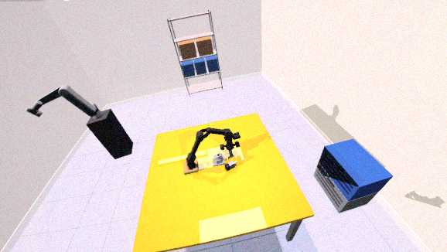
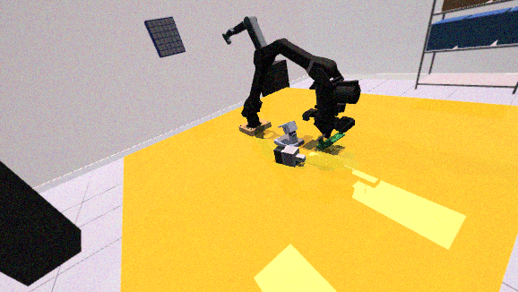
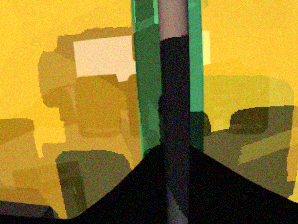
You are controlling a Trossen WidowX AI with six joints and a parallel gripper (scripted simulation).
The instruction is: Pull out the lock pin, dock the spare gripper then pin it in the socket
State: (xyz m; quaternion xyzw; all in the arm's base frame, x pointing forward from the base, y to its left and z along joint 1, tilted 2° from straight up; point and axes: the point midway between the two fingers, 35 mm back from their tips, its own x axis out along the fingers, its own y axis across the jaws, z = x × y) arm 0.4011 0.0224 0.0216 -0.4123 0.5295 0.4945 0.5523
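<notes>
Now: gripper tip 2 cm to the right of the green cradle. The rest, counted from my gripper tip: spare gripper: 17 cm to the right, 5 cm behind; mount: 14 cm behind, 6 cm to the right, 3 cm above.
</notes>
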